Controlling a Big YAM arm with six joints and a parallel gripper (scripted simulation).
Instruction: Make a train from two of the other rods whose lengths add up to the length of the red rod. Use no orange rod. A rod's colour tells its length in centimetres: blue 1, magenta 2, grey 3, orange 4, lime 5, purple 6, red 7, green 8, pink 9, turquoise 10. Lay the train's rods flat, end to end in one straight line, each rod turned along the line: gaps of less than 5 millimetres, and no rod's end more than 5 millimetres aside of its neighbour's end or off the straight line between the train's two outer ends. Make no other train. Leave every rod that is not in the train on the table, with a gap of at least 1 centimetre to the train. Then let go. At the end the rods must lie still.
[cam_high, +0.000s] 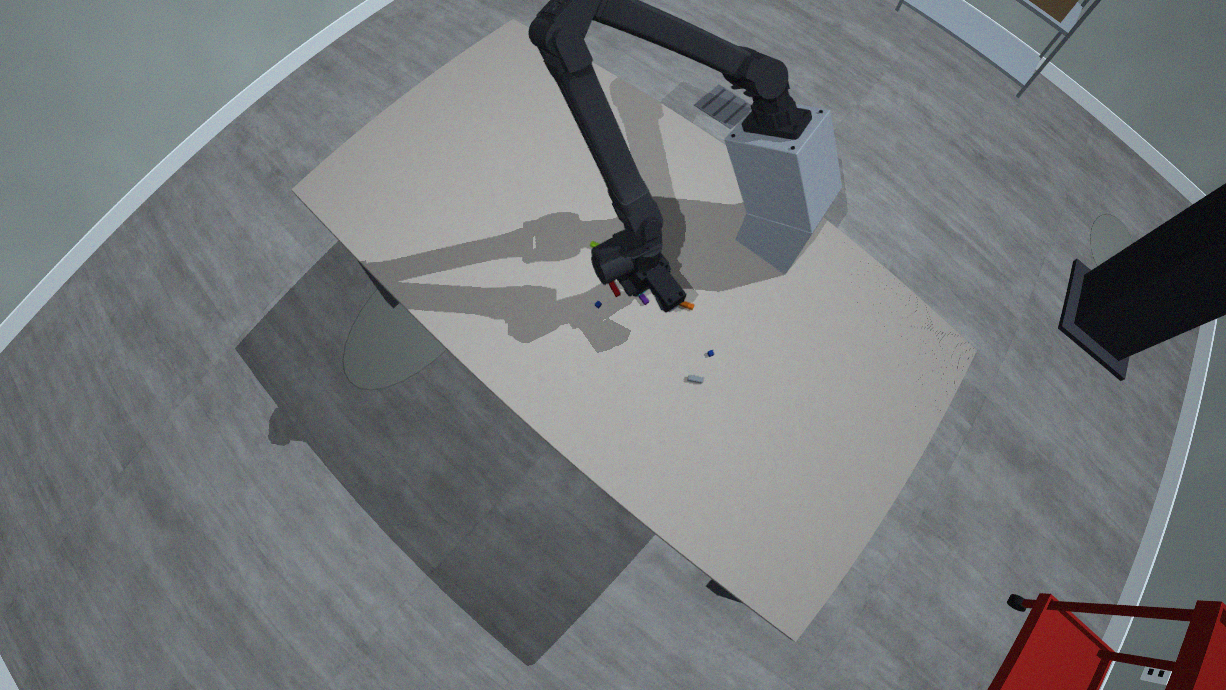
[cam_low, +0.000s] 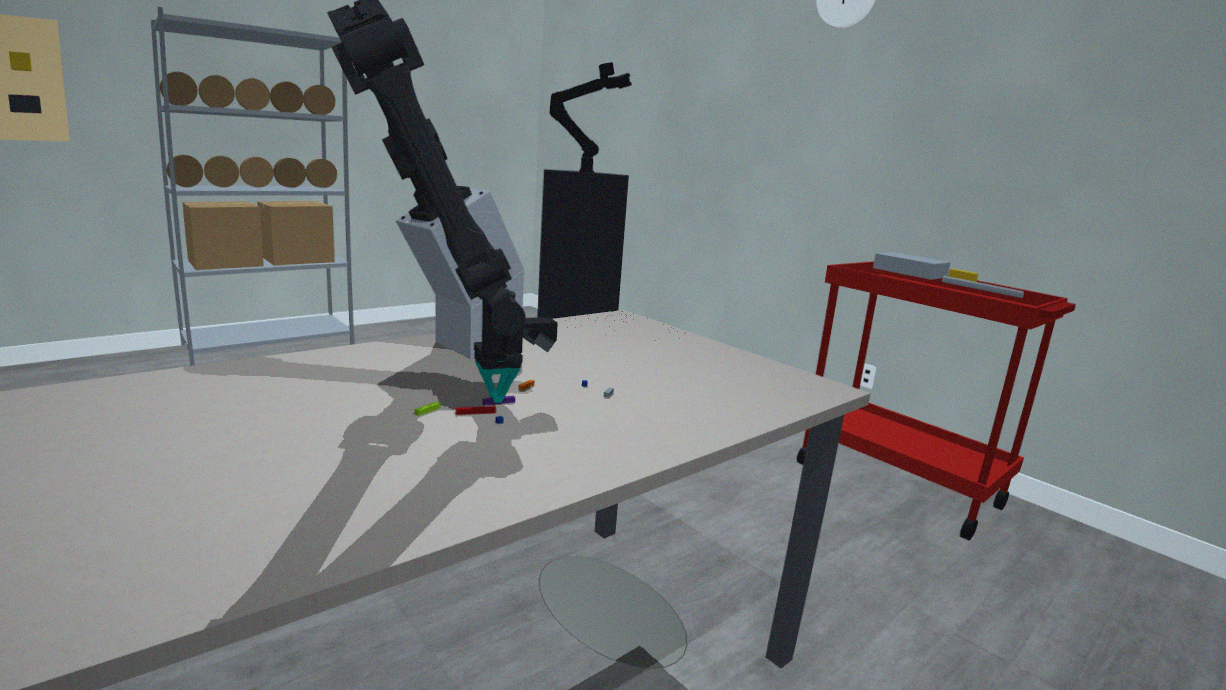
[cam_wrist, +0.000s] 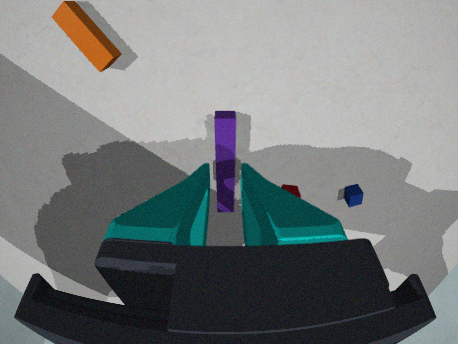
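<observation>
The red rod is 6 cm to the right of my hand, 2 cm ahead of it and 1 cm below it. The rest, counted from my hand: lime rod: 12 cm to the right, 4 cm behind, 1 cm below; orange rod: 10 cm to the left, 3 cm behind, 1 cm below; purple rod: 1 cm below.
</observation>
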